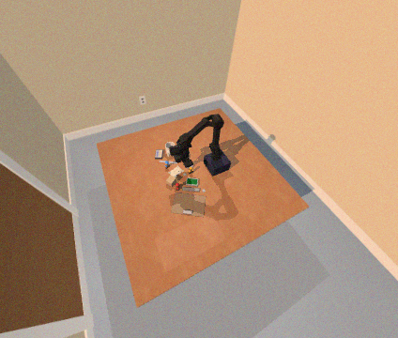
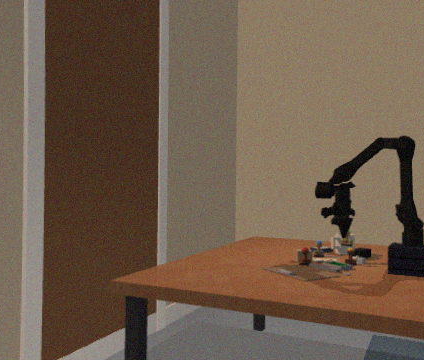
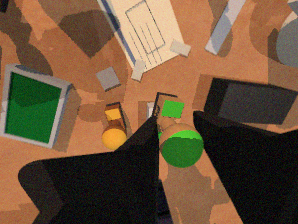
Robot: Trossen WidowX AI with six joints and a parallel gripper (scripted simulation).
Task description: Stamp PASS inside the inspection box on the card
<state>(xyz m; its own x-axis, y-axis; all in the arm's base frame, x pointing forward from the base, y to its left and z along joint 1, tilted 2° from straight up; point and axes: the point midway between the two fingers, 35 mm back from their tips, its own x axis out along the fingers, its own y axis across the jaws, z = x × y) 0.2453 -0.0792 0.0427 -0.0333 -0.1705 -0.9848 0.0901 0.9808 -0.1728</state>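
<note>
Right now the green ink pad is 150 mm to the left of my gripper tip, 90 mm below it and 10 mm ahead of it. Also, from my gripper tip: orange-knobbed stamp 80 mm below, 60 mm to the left, 30 mm behind; then green-knobbed stamp 10 mm below, 10 mm behind; then white block 80 mm below, 50 mm behind.
</note>
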